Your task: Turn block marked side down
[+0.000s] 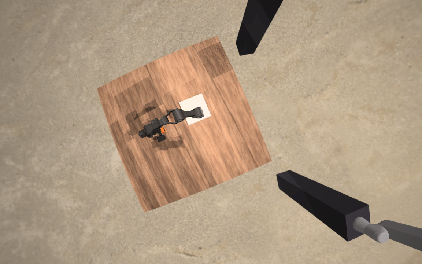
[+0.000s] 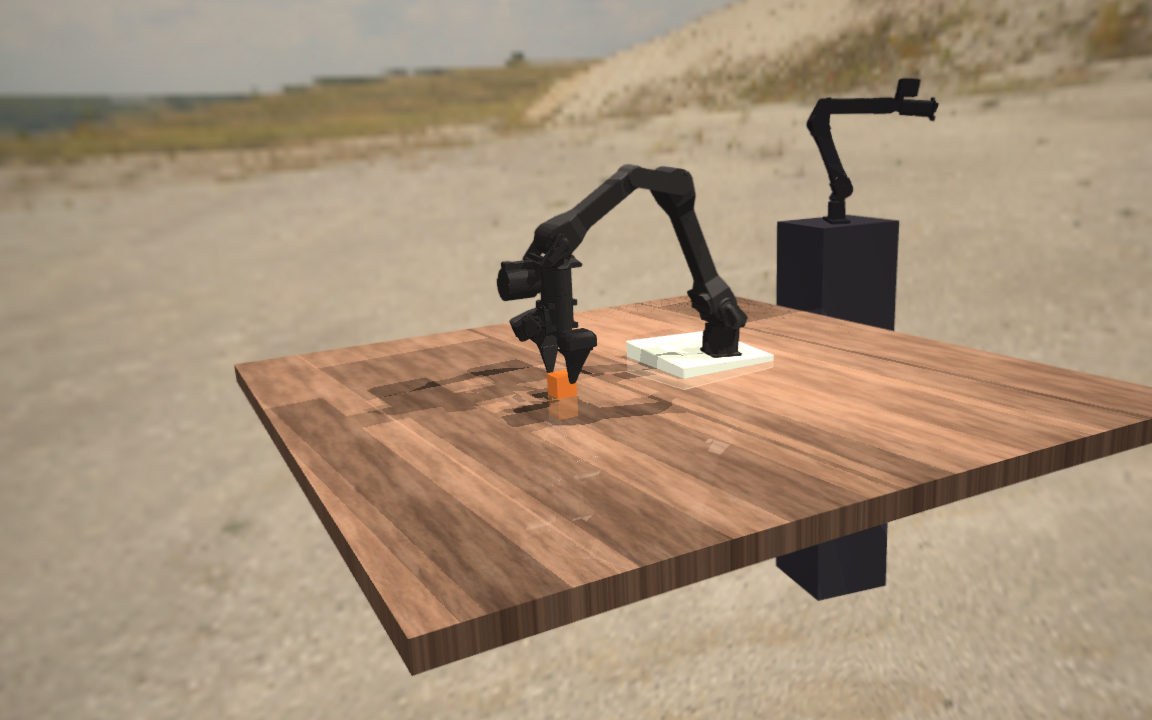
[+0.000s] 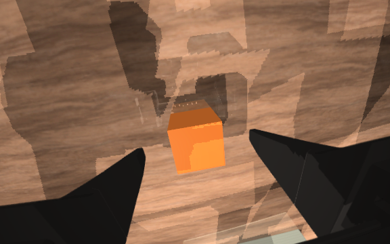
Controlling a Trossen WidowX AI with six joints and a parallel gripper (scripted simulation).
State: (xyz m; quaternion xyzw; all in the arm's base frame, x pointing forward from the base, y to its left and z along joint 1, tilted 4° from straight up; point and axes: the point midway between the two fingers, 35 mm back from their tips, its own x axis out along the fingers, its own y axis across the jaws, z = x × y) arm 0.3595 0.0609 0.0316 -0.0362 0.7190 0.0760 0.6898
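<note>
Now: the block 10 mm behind my gripper tip and 10 mm below it.
</note>
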